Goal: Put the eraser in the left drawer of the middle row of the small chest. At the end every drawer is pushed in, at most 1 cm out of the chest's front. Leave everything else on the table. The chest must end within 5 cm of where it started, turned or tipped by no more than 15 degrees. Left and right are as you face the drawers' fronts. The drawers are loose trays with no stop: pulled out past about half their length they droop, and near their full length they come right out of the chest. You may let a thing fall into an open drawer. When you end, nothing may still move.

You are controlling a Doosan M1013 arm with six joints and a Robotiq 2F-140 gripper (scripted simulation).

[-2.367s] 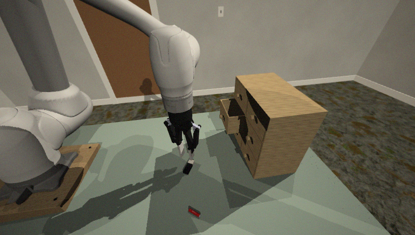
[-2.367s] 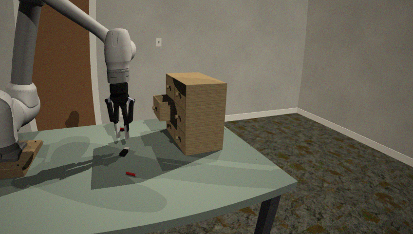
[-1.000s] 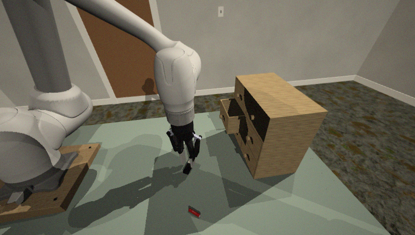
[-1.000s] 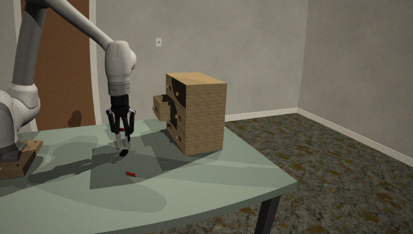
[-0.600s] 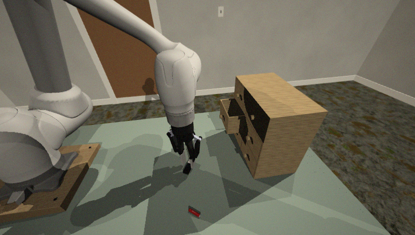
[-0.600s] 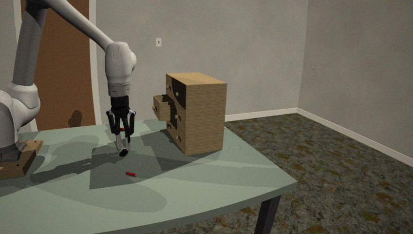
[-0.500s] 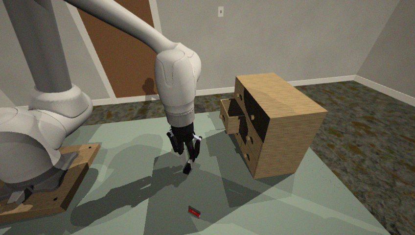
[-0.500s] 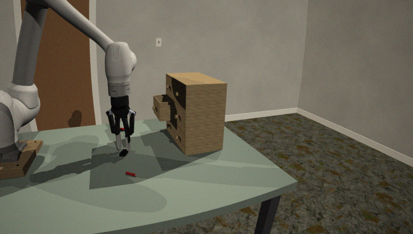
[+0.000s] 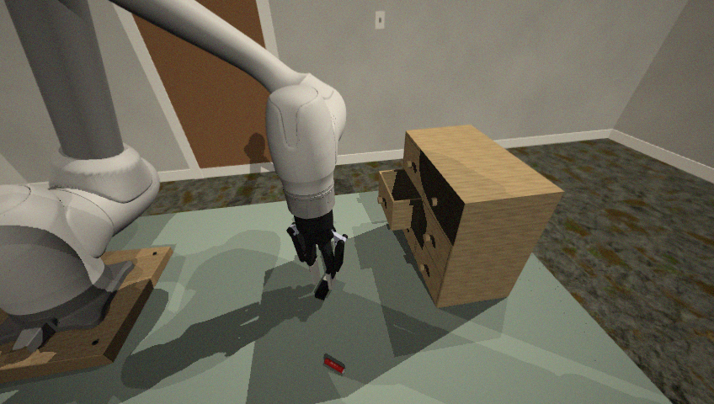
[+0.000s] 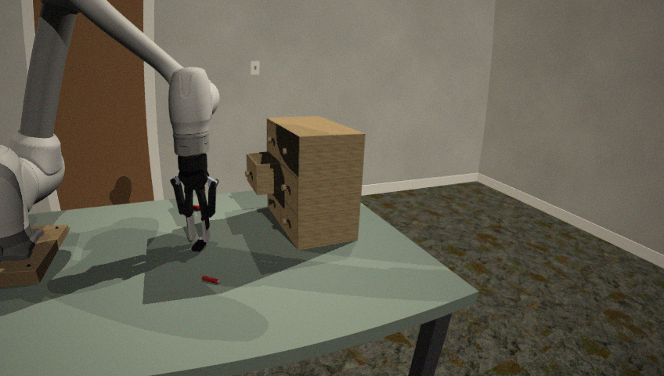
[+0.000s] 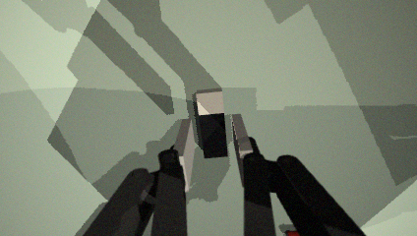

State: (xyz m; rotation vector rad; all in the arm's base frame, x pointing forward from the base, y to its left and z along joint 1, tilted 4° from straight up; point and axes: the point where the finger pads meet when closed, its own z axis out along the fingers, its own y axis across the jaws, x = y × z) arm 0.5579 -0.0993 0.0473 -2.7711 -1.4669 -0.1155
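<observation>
Right now the eraser is 50 mm below my hand and 10 mm to the left of it.
</observation>
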